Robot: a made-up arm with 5 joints.
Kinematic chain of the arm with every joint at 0, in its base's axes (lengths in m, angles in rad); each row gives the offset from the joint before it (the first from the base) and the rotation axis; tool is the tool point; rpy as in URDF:
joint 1: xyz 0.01 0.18 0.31 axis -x
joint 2: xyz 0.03 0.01 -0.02 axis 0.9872 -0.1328 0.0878
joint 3: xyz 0 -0.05 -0.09 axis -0.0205 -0.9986 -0.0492
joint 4: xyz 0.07 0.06 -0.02 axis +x
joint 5: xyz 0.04 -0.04 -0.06 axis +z
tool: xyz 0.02 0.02 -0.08 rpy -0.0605 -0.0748 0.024
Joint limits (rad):
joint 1: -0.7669..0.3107
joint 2: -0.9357..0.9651
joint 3: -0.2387..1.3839
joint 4: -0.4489..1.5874
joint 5: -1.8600..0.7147
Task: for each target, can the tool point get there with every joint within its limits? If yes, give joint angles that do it. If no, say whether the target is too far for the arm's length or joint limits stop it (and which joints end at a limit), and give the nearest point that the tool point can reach.
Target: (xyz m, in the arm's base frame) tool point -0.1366 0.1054 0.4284
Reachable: no: joint limits stop it (at a limit: joint 1, joint 2, joint 3, joint 4) | nearest point 0.0824 0.1552 0.4485 | short by 0.226 m
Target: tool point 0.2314 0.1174 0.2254
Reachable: yes | joints -0.0700 0.1464 1.0027 -0.2796 -1.2395
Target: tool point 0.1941 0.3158 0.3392
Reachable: yes | joints -0.3951 -0.0185 1.1369 1.3350 -0.8807
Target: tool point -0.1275 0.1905 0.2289
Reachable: no: joint limits stop it (at a limit: joint 1, joint 2, joint 3, joint 4, joint 5) | nearest point 0.1072 0.2391 0.1556 | short by 0.251 m
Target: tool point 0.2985 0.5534 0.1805
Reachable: no: too far | nearest point 0.1904 0.4380 0.2205 | short by 0.163 m
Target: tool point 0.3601 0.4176 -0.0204
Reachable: no: too far | nearest point 0.2043 0.3315 0.0993 | short by 0.214 m
